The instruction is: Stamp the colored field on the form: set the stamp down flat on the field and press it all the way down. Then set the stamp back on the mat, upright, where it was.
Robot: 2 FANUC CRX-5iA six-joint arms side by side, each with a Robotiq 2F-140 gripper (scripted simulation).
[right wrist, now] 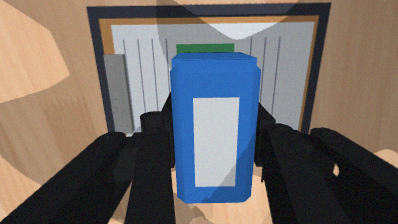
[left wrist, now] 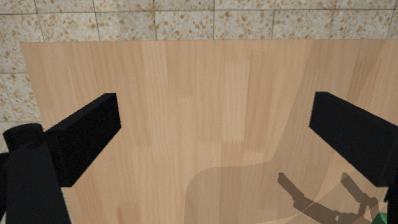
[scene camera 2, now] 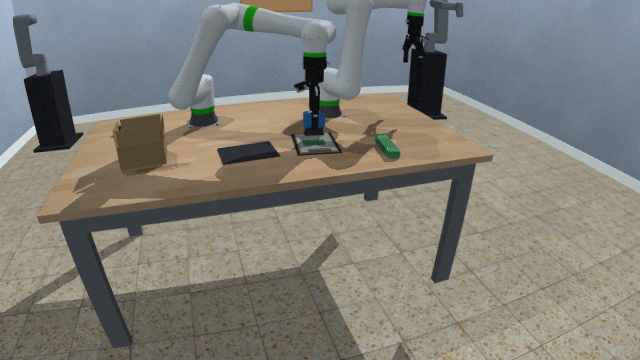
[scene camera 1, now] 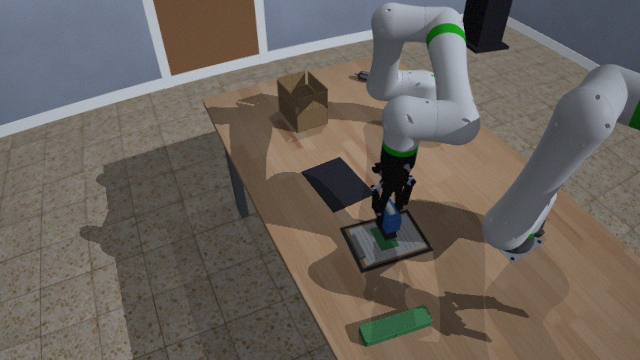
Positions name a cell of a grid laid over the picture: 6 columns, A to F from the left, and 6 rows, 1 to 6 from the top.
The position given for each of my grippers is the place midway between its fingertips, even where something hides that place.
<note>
In view: my left gripper (left wrist: D3), my right gripper (scene camera 1: D4) and a dark mat (scene camera 1: D4).
The dark mat also shows in scene camera 2 (scene camera 2: C3). My right gripper shows as well in the right wrist view (right wrist: D3). The right wrist view does not show the dark mat: it is out of frame. The left wrist view misses the dark mat: it is out of frame.
</note>
